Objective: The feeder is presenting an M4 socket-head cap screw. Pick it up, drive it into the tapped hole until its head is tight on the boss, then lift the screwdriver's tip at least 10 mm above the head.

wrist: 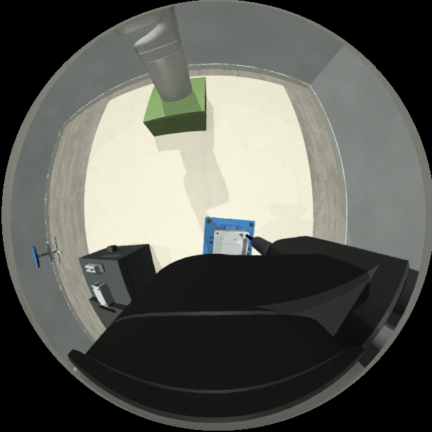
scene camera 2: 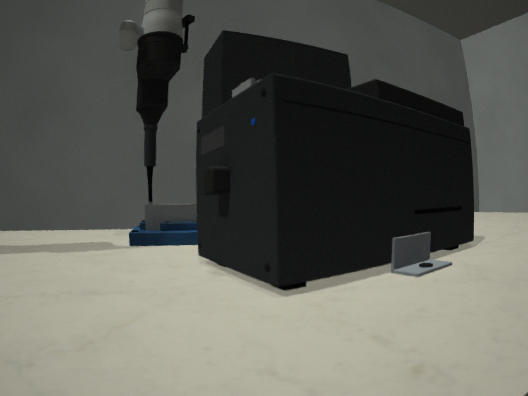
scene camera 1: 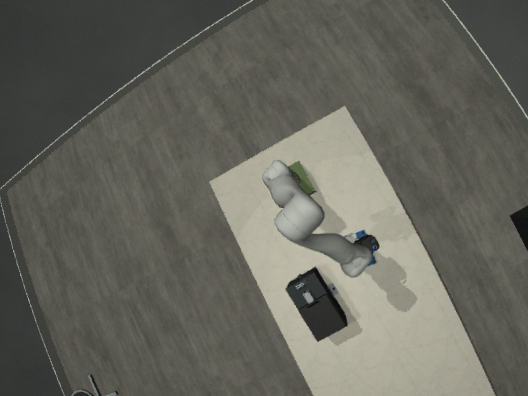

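My screwdriver (scene camera 2: 150, 200) (wrist: 247, 236) points straight down, with its thin black tip at the top of one corner of the pale housing (scene camera 2: 175, 215) (wrist: 229, 243). Whether the tip touches is too small to tell. The housing sits in the blue fixture (scene camera 2: 165, 238) (wrist: 230, 220) (scene camera 1: 361, 234). The arm hides much of the fixture in scene camera 1. The tapped hole is under the tip and cannot be made out. No screw can be made out at the tip or in the boss. The dark feeder (scene camera 1: 325, 312) (scene camera 2: 360, 180) (wrist: 111, 272) stands apart from the tip.
A small grey angle bracket (scene camera 2: 411, 253) (scene camera 1: 333, 288) is beside the feeder on the pale table (scene camera 1: 350, 145) (scene camera 2: 200, 340) (wrist: 255, 140). A green block (scene camera 1: 305, 179) (wrist: 177, 122) is at the arm's base. A blue-and-grey stool-like object (wrist: 36, 256) stands off the table.
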